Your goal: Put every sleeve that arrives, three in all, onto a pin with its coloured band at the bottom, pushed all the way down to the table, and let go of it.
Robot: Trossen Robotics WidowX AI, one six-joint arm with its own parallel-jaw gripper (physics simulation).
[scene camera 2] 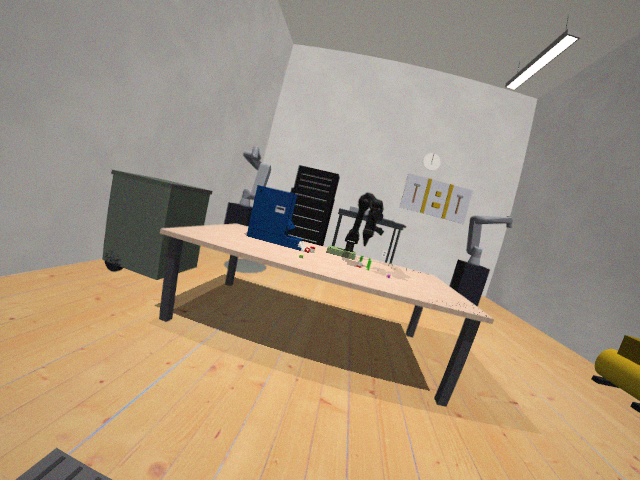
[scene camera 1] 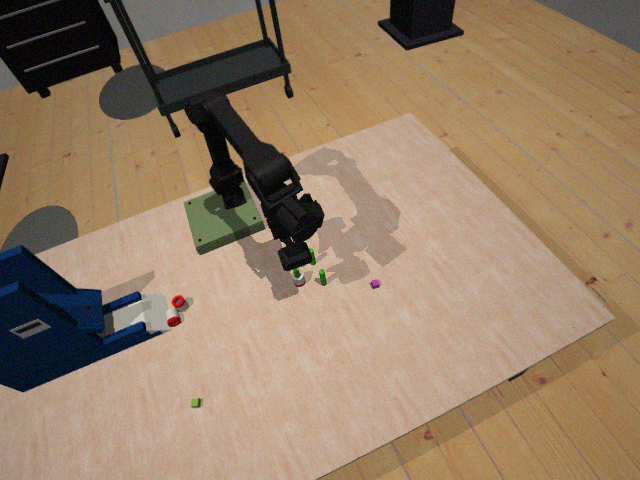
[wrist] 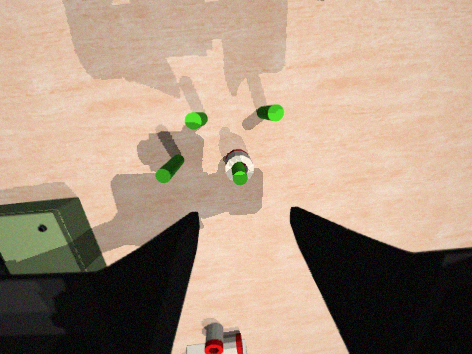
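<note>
My gripper (scene camera 1: 295,258) (scene camera 2: 366,242) (wrist: 244,216) is open and empty, above and beside the pins. A white sleeve (scene camera 1: 299,281) (wrist: 249,166) sits around one green pin (scene camera 1: 296,271) (wrist: 240,177), red band at the bottom, apparently down at the table. Three bare green pins stand beside it: one pin (wrist: 195,120), a second pin (wrist: 274,113) and a third pin (wrist: 170,169). At the chute end, one sleeve (scene camera 1: 178,301) (wrist: 214,344) stands upright with its red band on top. Another sleeve (scene camera 1: 173,317) (wrist: 239,344) lies on its side; the wrist view cuts it off.
The blue dispenser (scene camera 1: 51,330) (scene camera 2: 271,217) with its pale chute (scene camera 1: 155,310) stands left of the pins. The arm's green base plate (scene camera 1: 222,222) (wrist: 30,240) is behind them. A purple cube (scene camera 1: 375,283) lies to the right, and a small green cube (scene camera 1: 195,402) lies near the front.
</note>
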